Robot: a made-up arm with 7 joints. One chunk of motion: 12 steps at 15 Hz.
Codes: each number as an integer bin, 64 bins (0 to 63) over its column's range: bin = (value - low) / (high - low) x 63, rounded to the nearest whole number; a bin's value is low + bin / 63 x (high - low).
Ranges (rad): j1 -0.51..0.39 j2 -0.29..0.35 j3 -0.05..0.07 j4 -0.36..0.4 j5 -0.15..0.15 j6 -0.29..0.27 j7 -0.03..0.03
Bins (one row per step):
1: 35 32 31 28 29 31 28
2: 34 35 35 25 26 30 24
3: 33 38 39 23 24 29 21
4: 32 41 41 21 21 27 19
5: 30 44 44 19 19 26 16
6: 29 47 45 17 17 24 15
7: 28 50 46 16 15 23 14
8: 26 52 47 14 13 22 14
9: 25 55 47 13 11 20 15
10: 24 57 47 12 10 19 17
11: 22 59 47 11 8 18 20
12: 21 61 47 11 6 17 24
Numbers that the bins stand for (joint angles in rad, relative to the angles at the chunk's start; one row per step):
1: -0.0100 0.0351 0.0090 -0.0222 -0.0119 -0.0144 -0.0033
2: -0.0243 0.0656 0.0167 -0.0584 -0.0262 -0.0233 -0.0071
3: -0.0386 0.0960 0.0243 -0.0825 -0.0357 -0.0322 -0.0100
4: -0.0529 0.1265 0.0281 -0.1067 -0.0500 -0.0500 -0.0119
5: -0.0814 0.1570 0.0338 -0.1308 -0.0595 -0.0589 -0.0148
6: -0.0957 0.1875 0.0357 -0.1549 -0.0690 -0.0767 -0.0157
7: -0.1100 0.2179 0.0376 -0.1670 -0.0786 -0.0856 -0.0167
8: -0.1386 0.2383 0.0395 -0.1911 -0.0881 -0.0944 -0.0167
9: -0.1529 0.2687 0.0395 -0.2032 -0.0976 -0.1122 -0.0157
10: -0.1671 0.2890 0.0395 -0.2152 -0.1024 -0.1211 -0.0138
11: -0.1957 0.3094 0.0395 -0.2273 -0.1119 -0.1300 -0.0110
12: -0.2100 0.3297 0.0395 -0.2273 -0.1214 -0.1389 -0.0071

